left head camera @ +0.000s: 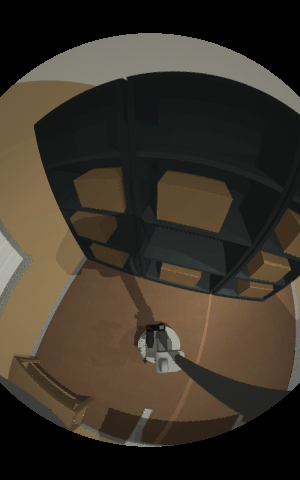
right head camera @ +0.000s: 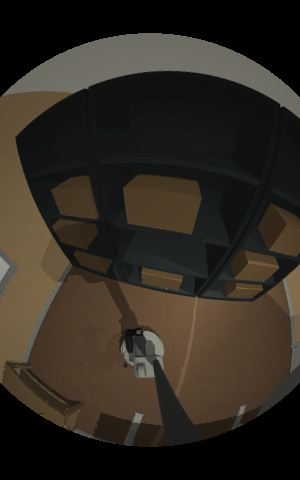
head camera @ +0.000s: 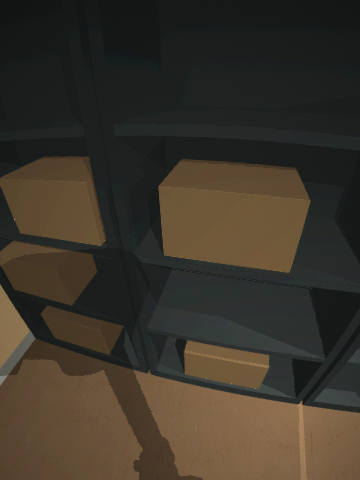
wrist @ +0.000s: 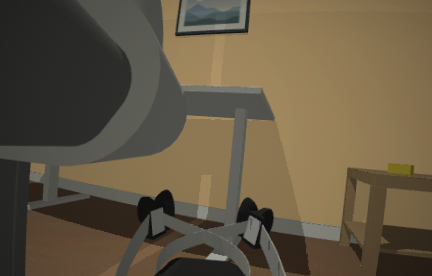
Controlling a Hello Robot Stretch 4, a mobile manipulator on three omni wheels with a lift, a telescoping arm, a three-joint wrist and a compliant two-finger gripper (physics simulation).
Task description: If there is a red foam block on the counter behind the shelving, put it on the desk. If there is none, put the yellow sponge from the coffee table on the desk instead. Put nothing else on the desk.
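Frame: origin at the robot's base, x ahead, y left, z up, level; millimetres.
Seen in the pictures: gripper, fingertip midpoint: (left head camera: pixel 150 362) (right head camera: pixel 130 367) (wrist: pixel 205 209).
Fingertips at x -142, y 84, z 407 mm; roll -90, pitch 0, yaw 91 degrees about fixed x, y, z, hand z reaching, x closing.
Note:
A point is followed by its place in that frame.
The dark shelving (head camera: pixel 225 132) {y -155, x 729, z 1404 mm} (left head camera: pixel 131 150) {y 161, x 837, z 1425 mm} (right head camera: pixel 94 145) {y 156, x 835, z 1502 mm} stands in front of the head cameras and hides what is behind it. The counter and a red foam block do not show. In the wrist view, the yellow sponge (wrist: pixel 400 169) {y 950, x -985, z 444 mm} lies on top of the wooden coffee table (wrist: pixel 376 220) {y 740, x -826, z 245 mm} at the right, and the grey desk (wrist: pixel 227 103) {y 137, x -1066, z 668 mm} stands left of it against the wall. The coffee table also shows at the lower left of the left head view (left head camera: pixel 50 392) and right head view (right head camera: pixel 45 392). My gripper (wrist: pixel 205 209) {y 84, x -142, z 407 mm} is open and empty, apart from the desk and sponge.
Several cardboard boxes, including a large one (head camera: pixel 232 225) {y -197, x 735, z 1124 mm} (left head camera: pixel 192 205) {y -189, x 738, z 1123 mm} (right head camera: pixel 162 205) {y -204, x 733, z 1142 mm}, sit in the shelving. My round base (left head camera: pixel 172 340) {y -127, x 34, z 187 mm} (right head camera: pixel 156 345) {y -136, x 29, z 186 mm} stands on the brown floor before it. A framed picture (wrist: pixel 214 14) {y 13, x -1681, z 1412 mm} hangs above the desk.

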